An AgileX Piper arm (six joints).
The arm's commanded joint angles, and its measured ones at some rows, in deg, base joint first. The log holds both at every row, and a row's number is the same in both.
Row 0, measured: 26.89 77.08 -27.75 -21.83 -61.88 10.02
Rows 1 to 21, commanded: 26.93 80.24 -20.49 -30.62 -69.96 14.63; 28.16 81.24 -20.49 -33.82 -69.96 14.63; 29.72 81.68 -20.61 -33.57 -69.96 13.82; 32.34 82.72 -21.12 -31.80 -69.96 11.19; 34.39 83.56 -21.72 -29.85 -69.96 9.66; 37.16 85.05 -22.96 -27.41 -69.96 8.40; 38.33 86.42 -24.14 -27.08 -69.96 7.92; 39.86 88.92 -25.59 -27.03 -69.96 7.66; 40.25 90.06 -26.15 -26.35 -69.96 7.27; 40.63 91.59 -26.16 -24.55 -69.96 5.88; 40.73 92.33 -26.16 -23.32 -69.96 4.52; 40.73 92.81 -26.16 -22.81 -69.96 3.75; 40.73 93.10 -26.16 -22.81 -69.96 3.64; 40.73 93.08 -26.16 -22.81 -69.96 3.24; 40.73 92.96 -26.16 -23.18 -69.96 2.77; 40.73 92.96 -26.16 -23.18 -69.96 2.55; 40.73 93.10 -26.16 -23.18 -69.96 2.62; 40.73 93.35 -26.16 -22.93 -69.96 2.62; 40.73 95.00 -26.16 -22.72 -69.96 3.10; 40.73 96.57 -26.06 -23.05 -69.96 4.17; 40.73 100.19 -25.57 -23.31 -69.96 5.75
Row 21, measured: 40.51 93.95 -25.81 -23.34 -69.21 3.17
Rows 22 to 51, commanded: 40.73 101.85 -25.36 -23.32 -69.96 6.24; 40.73 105.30 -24.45 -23.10 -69.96 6.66; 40.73 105.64 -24.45 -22.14 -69.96 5.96; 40.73 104.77 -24.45 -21.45 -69.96 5.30; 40.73 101.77 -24.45 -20.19 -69.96 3.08; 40.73 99.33 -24.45 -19.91 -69.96 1.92; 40.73 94.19 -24.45 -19.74 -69.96 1.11; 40.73 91.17 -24.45 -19.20 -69.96 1.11; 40.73 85.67 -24.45 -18.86 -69.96 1.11; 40.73 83.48 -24.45 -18.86 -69.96 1.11; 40.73 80.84 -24.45 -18.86 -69.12 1.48; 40.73 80.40 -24.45 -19.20 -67.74 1.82; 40.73 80.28 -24.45 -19.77 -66.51 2.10; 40.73 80.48 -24.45 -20.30 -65.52 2.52; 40.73 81.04 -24.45 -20.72 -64.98 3.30; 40.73 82.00 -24.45 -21.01 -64.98 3.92; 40.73 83.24 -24.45 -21.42 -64.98 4.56; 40.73 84.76 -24.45 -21.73 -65.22 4.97; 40.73 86.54 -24.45 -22.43 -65.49 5.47; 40.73 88.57 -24.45 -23.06 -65.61 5.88; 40.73 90.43 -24.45 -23.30 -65.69 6.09; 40.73 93.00 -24.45 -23.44 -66.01 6.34; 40.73 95.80 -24.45 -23.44 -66.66 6.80; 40.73 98.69 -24.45 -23.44 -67.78 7.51; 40.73 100.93 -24.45 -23.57 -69.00 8.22; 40.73 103.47 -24.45 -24.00 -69.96 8.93; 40.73 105.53 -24.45 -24.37 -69.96 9.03; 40.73 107.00 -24.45 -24.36 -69.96 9.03; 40.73 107.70 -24.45 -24.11 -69.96 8.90; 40.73 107.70 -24.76 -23.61 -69.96 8.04
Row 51, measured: 40.60 103.98 -25.18 -22.51 -73.94 8.22
